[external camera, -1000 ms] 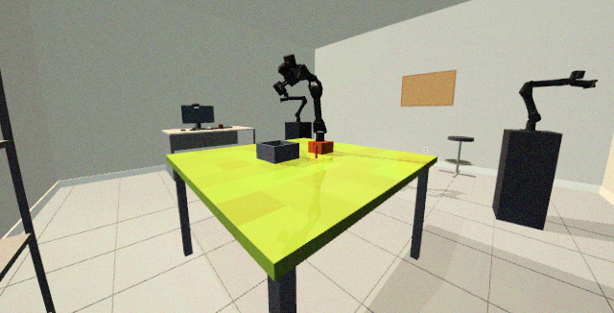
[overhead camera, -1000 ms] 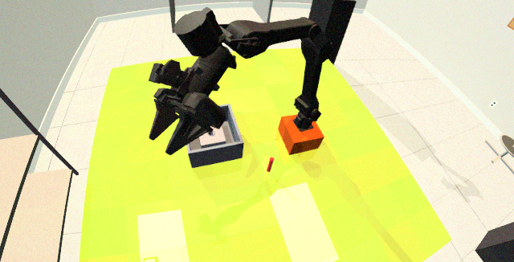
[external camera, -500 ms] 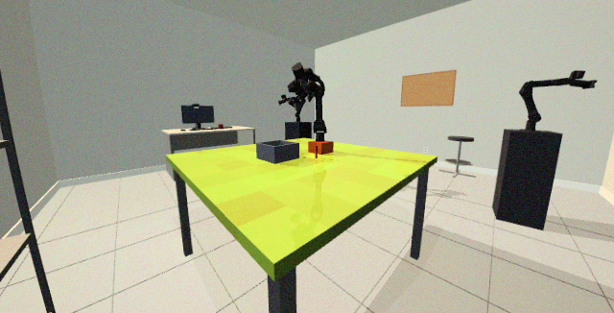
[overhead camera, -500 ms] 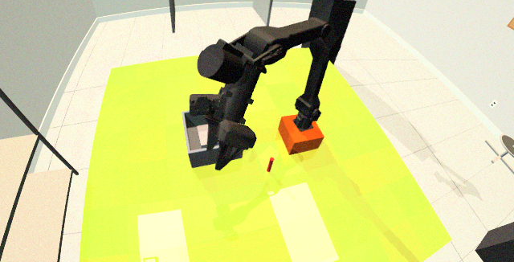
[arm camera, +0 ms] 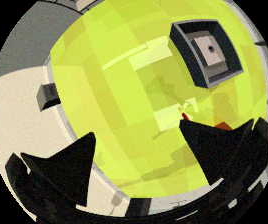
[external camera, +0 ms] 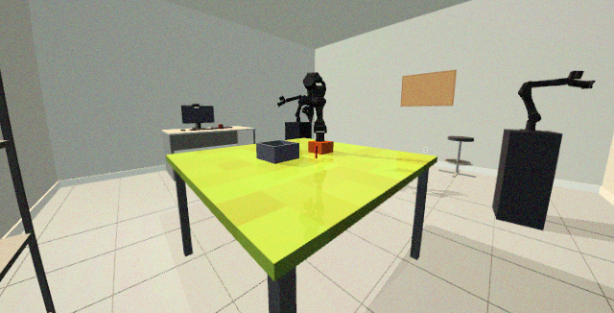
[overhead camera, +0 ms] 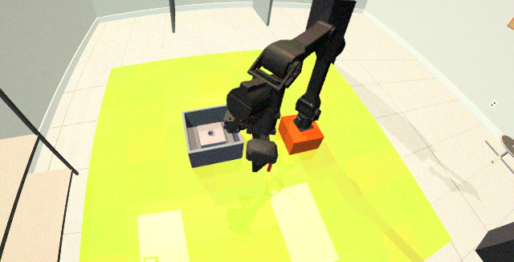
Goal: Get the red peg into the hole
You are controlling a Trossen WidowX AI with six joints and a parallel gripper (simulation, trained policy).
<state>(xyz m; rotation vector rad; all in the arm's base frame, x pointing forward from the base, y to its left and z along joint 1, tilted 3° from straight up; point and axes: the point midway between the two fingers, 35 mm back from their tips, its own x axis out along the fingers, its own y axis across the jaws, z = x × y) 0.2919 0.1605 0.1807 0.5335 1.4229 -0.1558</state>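
Right now the red peg is 20 cm below my gripper tip, 11 cm behind it and 6 cm to the right of it. Round my gripper tip: dark grey box 25 cm to the right, 21 cm below, 5 cm ahead; plate 25 cm to the right, 19 cm below, 5 cm ahead.
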